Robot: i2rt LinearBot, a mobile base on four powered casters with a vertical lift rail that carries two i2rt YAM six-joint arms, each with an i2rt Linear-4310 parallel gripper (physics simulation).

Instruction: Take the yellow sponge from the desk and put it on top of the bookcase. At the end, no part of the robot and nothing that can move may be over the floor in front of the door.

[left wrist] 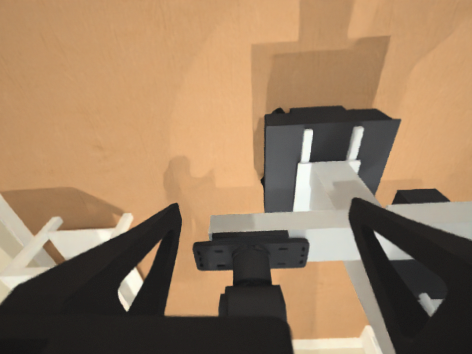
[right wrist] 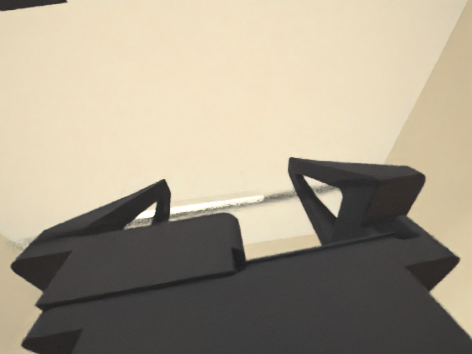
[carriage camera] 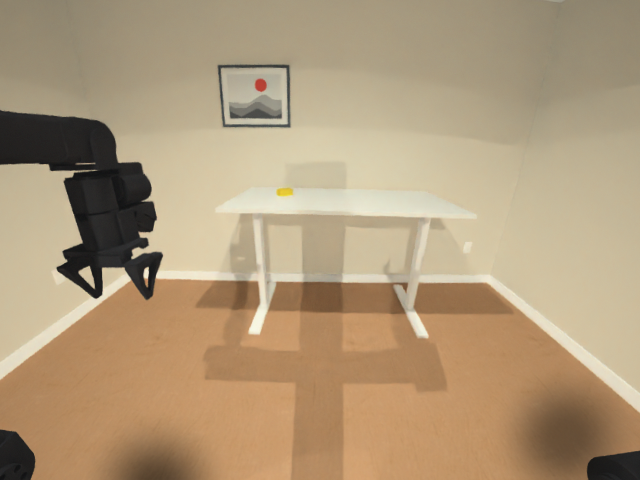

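Note:
A white desk and a framed picture are visible, together with the right gripper and the left gripper. The left wrist view also shows the left gripper.

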